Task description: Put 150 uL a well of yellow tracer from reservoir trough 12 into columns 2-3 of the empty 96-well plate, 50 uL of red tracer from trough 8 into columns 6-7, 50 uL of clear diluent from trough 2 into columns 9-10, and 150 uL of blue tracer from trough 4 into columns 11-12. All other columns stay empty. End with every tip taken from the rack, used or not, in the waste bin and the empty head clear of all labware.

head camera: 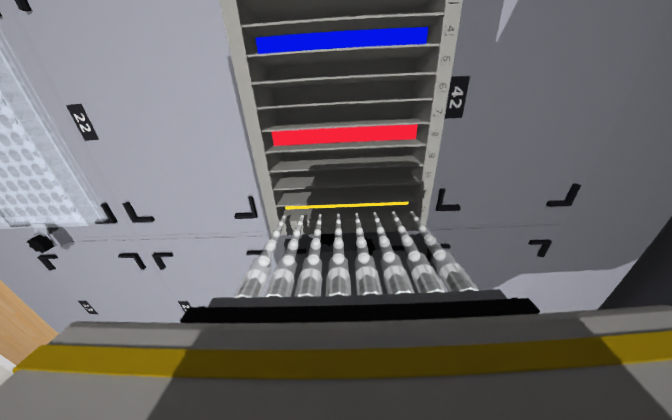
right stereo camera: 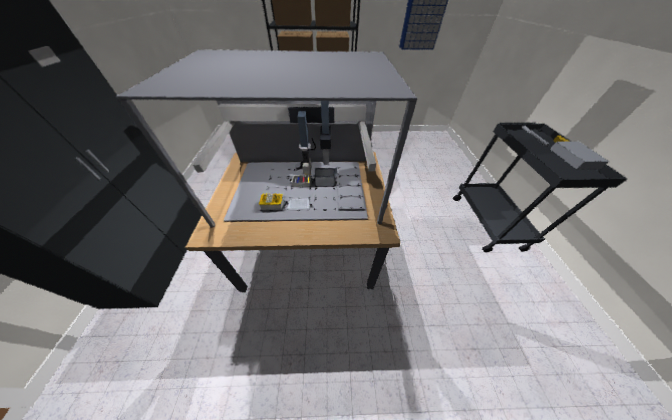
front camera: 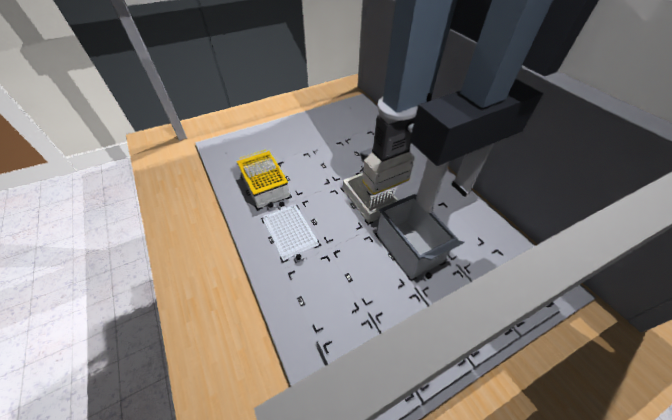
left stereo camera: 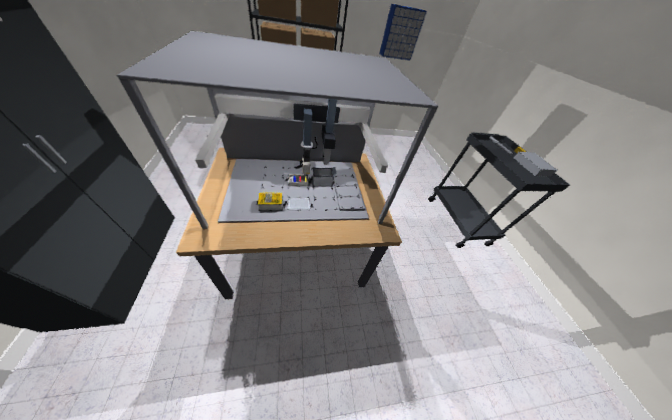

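Note:
The pipetting head (front camera: pixel 388 172) carries eight tips (front camera: pixel 382 198) (head camera: pixel 338 250), low over the reservoir (front camera: pixel 353 196) (head camera: pixel 245 75). The tip ends are at its trough 12 end, beside the yellow strip (head camera: pixel 347 205); their exact depth and any liquid inside cannot be told. Red (head camera: pixel 345 135) and blue (head camera: pixel 342 40) troughs show; the clear trough does not show in the head view. The 96-well plate (front camera: pixel 291 231) (left stereo camera: pixel 299 203) looks colourless. The yellow tip rack (front camera: pixel 262 172) (left stereo camera: pixel 270 199) holds several rows of tips among empty holes. The parked gripper (front camera: pixel 446 197) is open and empty, behind the grey waste bin (front camera: pixel 400 245).
The bin stands right next to the reservoir, with high walls. The rack and plate stand along the deck's (front camera: pixel 250 280) wooden border (front camera: pixel 200 300). A grey beam (front camera: pixel 475 305) crosses the front view. Frame posts (left stereo camera: pixel 165 155) (right stereo camera: pixel 397 162) stand at the table corners. A cart (left stereo camera: pixel 542 182) stands apart.

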